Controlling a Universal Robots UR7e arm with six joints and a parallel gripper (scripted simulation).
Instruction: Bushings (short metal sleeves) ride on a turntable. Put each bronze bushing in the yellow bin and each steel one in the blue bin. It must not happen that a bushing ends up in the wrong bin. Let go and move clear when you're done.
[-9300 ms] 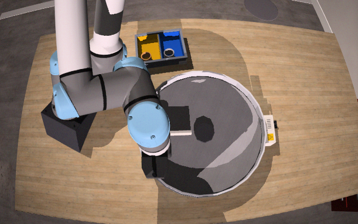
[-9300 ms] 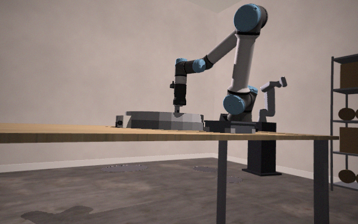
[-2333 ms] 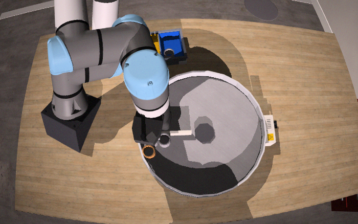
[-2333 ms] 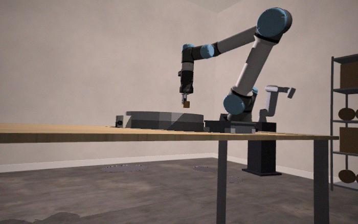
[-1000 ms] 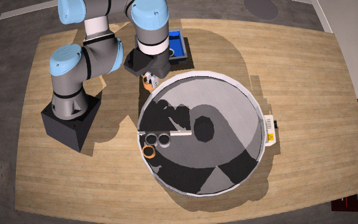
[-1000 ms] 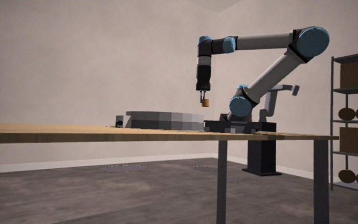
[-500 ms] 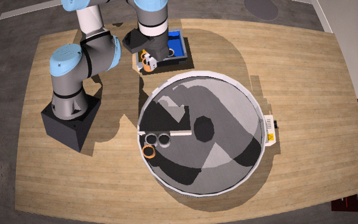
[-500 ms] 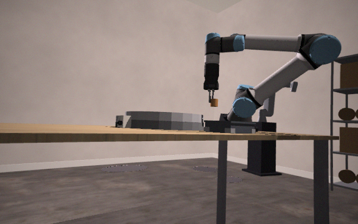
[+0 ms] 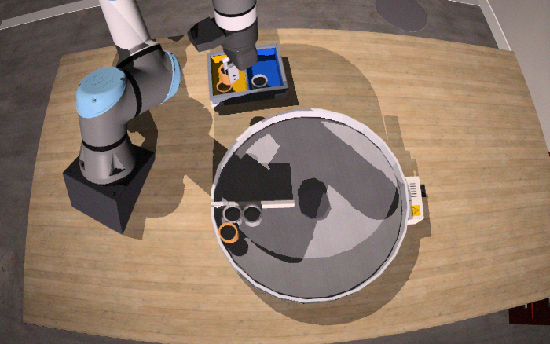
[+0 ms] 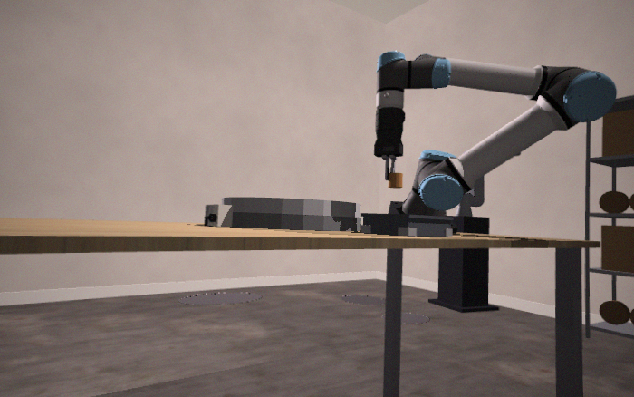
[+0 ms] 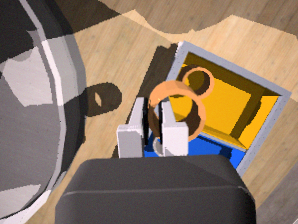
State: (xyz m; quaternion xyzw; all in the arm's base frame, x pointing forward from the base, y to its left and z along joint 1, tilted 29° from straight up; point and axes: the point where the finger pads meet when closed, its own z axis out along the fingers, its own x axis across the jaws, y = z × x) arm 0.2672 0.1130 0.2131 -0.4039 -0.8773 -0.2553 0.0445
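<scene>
Right now the bin is 10 mm ahead of my hand, 90 mm to the left of it and 140 mm below it. Round my hand: turntable 200 mm ahead, 220 mm to the right, 110 mm below.
</scene>
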